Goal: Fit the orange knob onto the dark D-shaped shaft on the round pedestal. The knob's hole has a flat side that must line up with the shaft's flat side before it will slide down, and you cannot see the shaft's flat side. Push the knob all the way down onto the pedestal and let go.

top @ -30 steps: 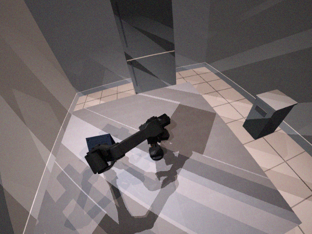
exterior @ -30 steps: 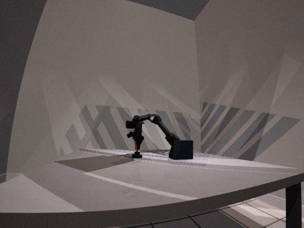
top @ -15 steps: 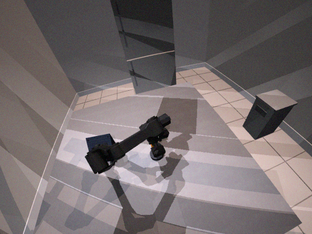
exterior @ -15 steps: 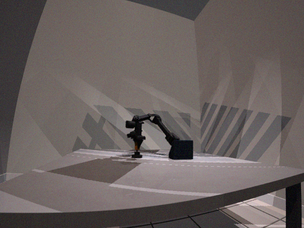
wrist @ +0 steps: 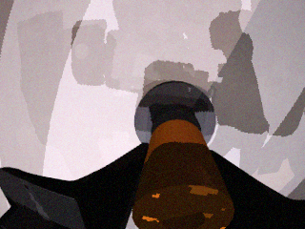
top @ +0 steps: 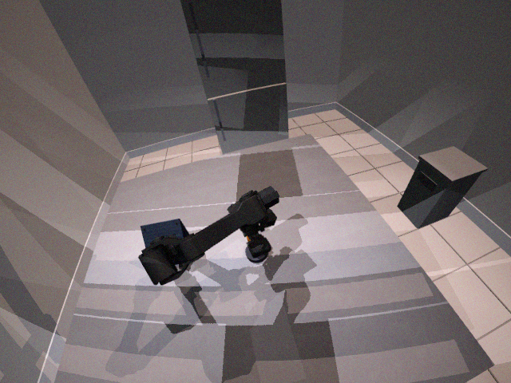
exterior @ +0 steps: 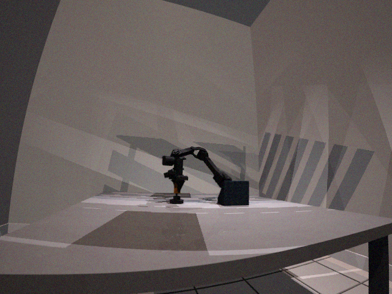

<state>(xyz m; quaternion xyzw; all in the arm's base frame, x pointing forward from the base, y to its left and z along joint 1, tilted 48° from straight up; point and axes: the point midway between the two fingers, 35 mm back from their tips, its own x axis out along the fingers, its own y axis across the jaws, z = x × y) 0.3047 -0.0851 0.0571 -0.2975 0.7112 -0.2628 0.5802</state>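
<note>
My gripper tip is 2 cm below the orange knob. Also, from my gripper tip: round pedestal 4 cm below.
</note>
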